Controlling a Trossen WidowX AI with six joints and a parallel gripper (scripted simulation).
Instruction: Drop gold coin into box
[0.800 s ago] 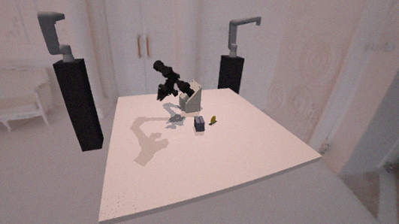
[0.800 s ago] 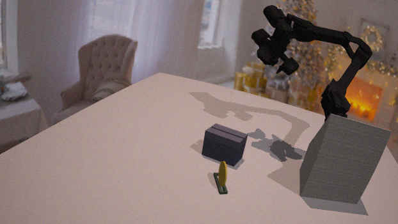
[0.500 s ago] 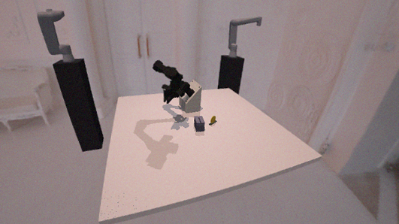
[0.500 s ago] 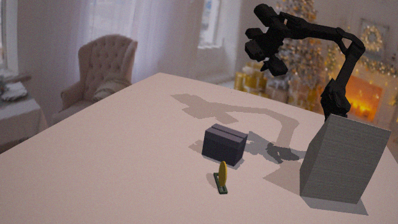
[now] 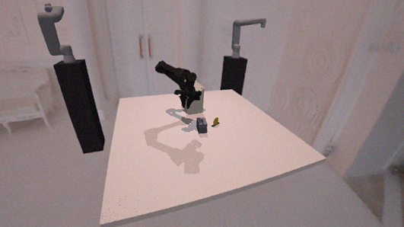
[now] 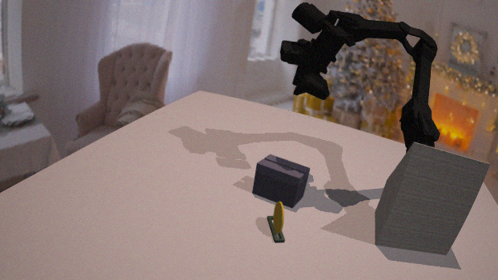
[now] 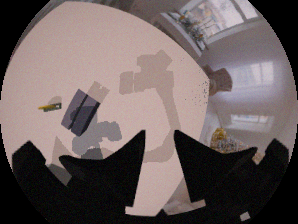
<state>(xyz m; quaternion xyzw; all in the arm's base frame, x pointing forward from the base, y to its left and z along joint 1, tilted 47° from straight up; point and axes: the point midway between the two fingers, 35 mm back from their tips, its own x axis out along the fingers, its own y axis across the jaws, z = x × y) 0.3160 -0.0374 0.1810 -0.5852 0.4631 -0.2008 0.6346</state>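
Right now my gripper tip is 270 mm to the right of the gold coin, 180 mm above it and 60 mm past it.
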